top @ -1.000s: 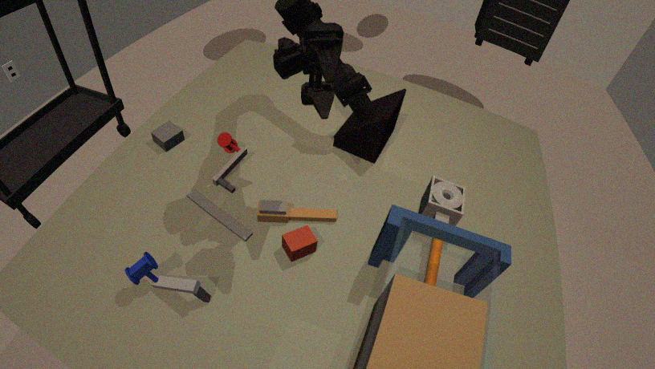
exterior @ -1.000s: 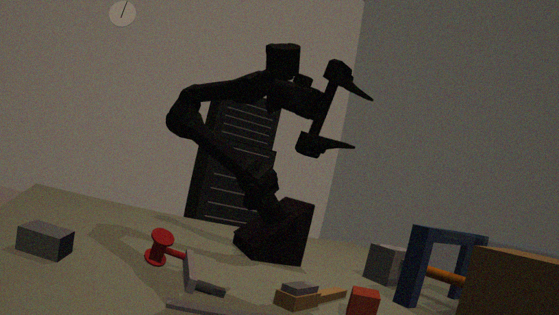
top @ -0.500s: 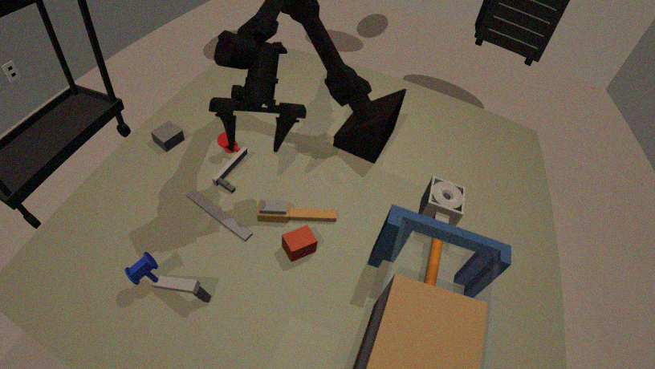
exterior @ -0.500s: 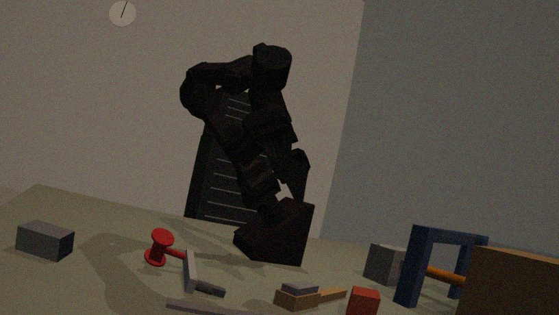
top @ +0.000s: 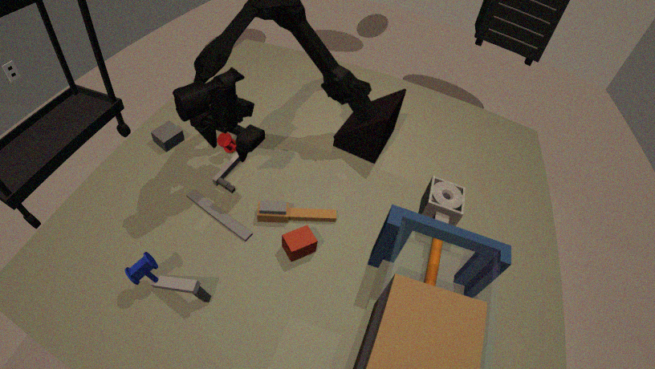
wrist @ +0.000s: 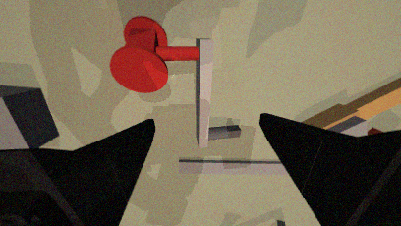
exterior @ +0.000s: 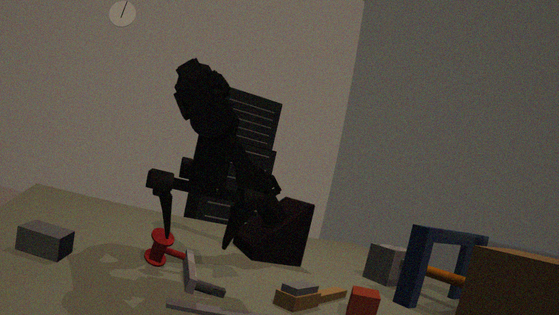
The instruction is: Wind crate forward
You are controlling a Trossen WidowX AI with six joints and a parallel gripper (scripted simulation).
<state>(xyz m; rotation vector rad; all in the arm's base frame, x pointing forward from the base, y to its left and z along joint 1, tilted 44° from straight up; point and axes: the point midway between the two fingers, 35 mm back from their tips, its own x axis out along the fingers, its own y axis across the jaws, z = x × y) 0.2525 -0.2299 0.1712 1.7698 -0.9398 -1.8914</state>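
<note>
My gripper tip is 20 mm past the red-knobbed winch handle, 10 mm to the left of it and 40 mm above it. Also, from my gripper tip: wooden brush 60 mm ahead, 200 mm to the left, 50 mm below; then red knob 60 mm behind, 30 mm to the right, 30 mm below; then grey bar 130 mm ahead, 30 mm to the left, 60 mm below.
</note>
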